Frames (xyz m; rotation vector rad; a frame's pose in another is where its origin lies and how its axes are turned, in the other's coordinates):
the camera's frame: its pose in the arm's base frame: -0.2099 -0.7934 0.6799 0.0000 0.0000 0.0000
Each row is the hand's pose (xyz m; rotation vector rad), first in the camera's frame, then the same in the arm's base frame.
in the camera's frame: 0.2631 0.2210 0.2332 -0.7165 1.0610 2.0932
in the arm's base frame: 0.0532 -0.5724 0.9131 -0.7165 1.0610 2.0932
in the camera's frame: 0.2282 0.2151 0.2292 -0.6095 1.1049 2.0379
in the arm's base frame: 0.0183 -0.5783 0.9091 -0.6095 1.1049 2.0379
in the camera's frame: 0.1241 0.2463 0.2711 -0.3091 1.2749 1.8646
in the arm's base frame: -0.0858 -0.5471 0.9510 -0.3091 1.2749 1.8646
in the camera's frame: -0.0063 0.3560 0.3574 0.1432 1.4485 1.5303
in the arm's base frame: -0.2162 -0.4374 1.0373 0.1432 1.4485 1.5303
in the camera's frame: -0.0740 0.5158 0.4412 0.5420 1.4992 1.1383
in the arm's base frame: -0.2839 -0.2776 1.1211 0.5420 1.4992 1.1383
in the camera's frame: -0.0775 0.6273 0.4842 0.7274 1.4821 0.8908
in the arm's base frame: -0.2874 -0.1661 1.1641 0.7274 1.4821 0.8908
